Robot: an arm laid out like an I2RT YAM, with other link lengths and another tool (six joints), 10 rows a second.
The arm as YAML. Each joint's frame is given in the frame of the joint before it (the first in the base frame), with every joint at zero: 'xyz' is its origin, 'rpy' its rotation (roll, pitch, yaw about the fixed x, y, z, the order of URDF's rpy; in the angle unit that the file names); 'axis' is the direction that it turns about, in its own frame. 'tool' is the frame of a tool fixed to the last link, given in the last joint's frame.
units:
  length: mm
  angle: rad
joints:
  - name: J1
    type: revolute
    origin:
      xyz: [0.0, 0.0, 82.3]
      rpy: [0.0, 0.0, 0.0]
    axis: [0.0, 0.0, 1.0]
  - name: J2
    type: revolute
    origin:
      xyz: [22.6, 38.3, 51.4]
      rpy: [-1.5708, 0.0, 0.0]
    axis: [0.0, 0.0, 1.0]
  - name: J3
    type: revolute
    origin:
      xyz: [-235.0, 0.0, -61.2]
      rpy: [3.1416, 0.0, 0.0]
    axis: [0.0, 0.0, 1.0]
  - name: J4
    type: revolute
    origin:
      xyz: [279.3, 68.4, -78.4]
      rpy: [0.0, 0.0, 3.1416]
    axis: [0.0, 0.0, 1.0]
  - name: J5
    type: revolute
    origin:
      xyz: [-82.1, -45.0, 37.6]
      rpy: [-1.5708, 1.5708, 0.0]
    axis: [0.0, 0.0, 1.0]
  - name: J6
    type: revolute
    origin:
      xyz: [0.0, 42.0, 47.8]
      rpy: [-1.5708, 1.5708, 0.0]
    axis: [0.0, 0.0, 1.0]
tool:
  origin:
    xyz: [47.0, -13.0, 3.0]
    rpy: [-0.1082, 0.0, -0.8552]
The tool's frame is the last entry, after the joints.
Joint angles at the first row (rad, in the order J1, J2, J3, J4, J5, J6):
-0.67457 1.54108 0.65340 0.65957 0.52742 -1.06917
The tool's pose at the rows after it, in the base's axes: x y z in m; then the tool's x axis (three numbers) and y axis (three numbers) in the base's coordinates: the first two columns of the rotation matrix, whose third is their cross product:
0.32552 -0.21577 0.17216 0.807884 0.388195 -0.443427 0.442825 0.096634 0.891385
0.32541 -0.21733 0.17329 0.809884 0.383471 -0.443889 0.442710 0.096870 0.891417
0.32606 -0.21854 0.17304 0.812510 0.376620 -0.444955 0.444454 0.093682 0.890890
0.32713 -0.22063 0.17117 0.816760 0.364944 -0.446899 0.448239 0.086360 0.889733
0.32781 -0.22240 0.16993 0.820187 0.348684 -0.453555 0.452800 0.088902 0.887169
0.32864 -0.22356 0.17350 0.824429 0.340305 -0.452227 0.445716 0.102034 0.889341
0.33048 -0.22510 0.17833 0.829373 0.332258 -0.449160 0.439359 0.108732 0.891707
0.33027 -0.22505 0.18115 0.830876 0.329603 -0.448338 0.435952 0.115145 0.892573
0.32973 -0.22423 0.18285 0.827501 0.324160 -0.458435 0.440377 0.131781 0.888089
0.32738 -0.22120 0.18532 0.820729 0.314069 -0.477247 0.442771 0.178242 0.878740
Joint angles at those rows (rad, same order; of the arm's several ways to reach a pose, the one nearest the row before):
-0.67802 1.54166 0.65714 0.66306 0.52964 -1.07091
-0.68107 1.54205 0.66104 0.66230 0.53137 -1.07230
-0.68109 1.54739 0.66572 0.66199 0.53956 -1.07145
-0.68109 1.56037 0.67254 0.66418 0.55422 -1.06890
-0.68108 1.57191 0.67564 0.68040 0.57041 -1.07698
-0.68185 1.57244 0.68059 0.69642 0.57264 -1.08491
-0.68109 1.57158 0.69295 0.69638 0.57826 -1.08693
-0.68146 1.56486 0.69336 0.69856 0.57789 -1.09067
-0.68109 1.55952 0.68848 0.71588 0.57816 -1.11094
-0.68108 1.54979 0.66754 0.77789 0.56958 -1.15880

